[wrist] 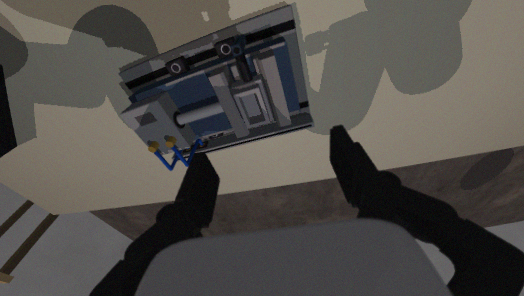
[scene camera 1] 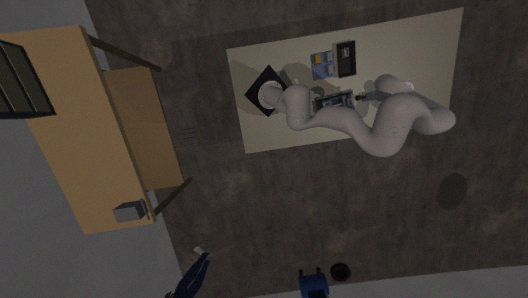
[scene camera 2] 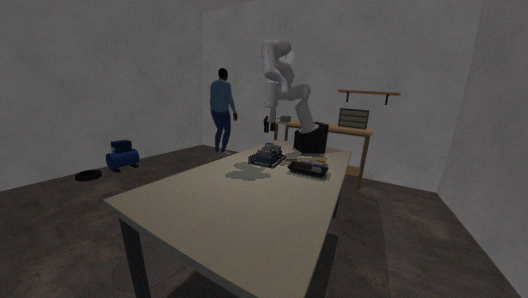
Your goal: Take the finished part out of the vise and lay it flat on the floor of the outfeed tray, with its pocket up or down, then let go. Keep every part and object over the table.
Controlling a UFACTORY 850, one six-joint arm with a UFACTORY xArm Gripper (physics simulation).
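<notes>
The finished part [wrist: 253, 106] is a small light-grey block clamped between the jaws of the vise [scene camera 1: 335, 101] [scene camera 2: 268, 156] [wrist: 195, 95], its rectangular pocket facing up. A black clamp arm or nozzle reaches close to its upper edge in the wrist view. My gripper [scene camera 1: 361, 97] [scene camera 2: 269, 128] [wrist: 268, 155] is open and empty. It hangs above the table, higher than the vise; in the wrist view the vise lies beyond the fingertips, mostly up and left. The black outfeed tray [scene camera 1: 346, 69] [scene camera 2: 306, 173] stands beside the vise, with a similar grey part [scene camera 1: 345, 52] in it. The tray does not show in the wrist view.
A blue plate [scene camera 1: 316, 74] with an orange block [scene camera 1: 317, 59] and grey blocks adjoins the tray. Blue hoses with brass fittings [wrist: 171, 142] rise at the vise's cylinder end, near the left finger in the wrist view. The arm's black base [scene camera 2: 310, 141] stands at the table's far end.
</notes>
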